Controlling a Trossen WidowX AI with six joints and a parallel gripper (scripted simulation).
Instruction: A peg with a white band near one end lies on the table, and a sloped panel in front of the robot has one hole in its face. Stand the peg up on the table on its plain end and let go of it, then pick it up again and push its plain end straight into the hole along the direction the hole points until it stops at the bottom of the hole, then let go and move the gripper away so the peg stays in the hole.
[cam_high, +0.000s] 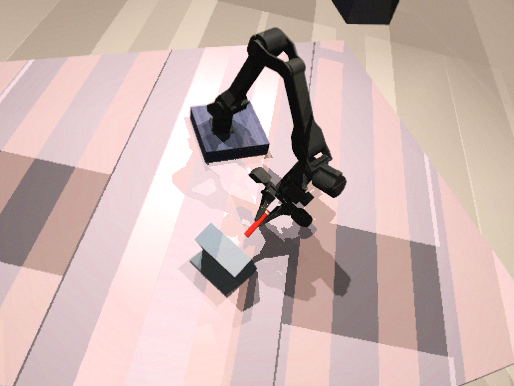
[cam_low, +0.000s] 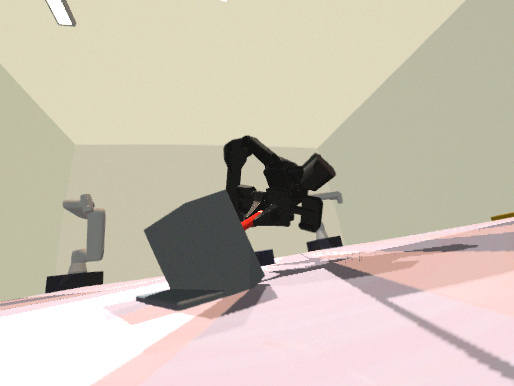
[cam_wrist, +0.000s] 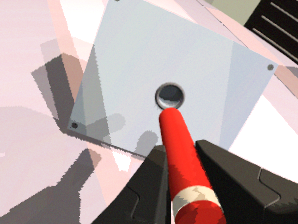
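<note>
Now: gripper tip 50 mm short of the sloped panel, 80 mm to the left of it and 40 mm above it. Round my gripper tip: thin flat foot 70 mm ahead, 100 mm to the right, 90 mm below; red peg 10 mm behind, 10 mm to the left, 10 mm above.
</note>
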